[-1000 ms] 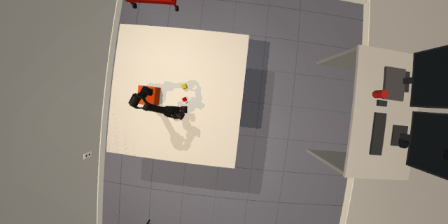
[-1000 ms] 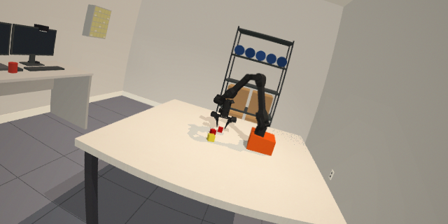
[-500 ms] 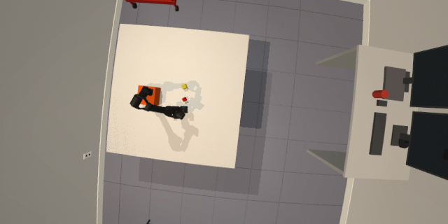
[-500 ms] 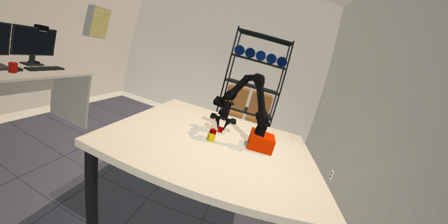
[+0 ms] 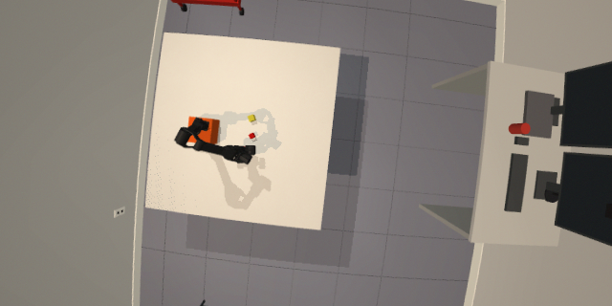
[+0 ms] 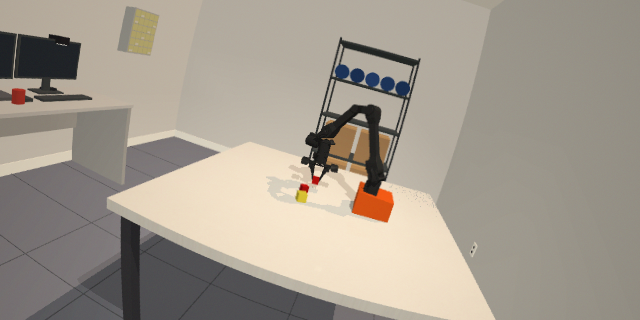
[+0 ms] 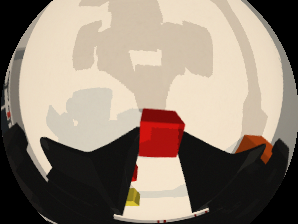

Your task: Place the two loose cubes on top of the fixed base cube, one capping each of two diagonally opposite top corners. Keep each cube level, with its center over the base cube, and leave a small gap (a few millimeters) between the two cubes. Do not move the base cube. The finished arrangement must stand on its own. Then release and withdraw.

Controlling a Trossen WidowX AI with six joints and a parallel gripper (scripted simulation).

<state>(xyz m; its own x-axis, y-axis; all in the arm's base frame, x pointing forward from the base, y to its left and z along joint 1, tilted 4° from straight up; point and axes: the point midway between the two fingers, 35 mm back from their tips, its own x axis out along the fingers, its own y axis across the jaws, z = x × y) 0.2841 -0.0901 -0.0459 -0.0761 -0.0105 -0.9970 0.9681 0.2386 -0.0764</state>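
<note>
Now: gripper tip 21 cm to the right of the yellow base cube, 2 cm above it and 1 cm past it. From my gripper tip the other things lie so: red cube (10 cm to the left, 3 cm below, 2 cm ahead).
</note>
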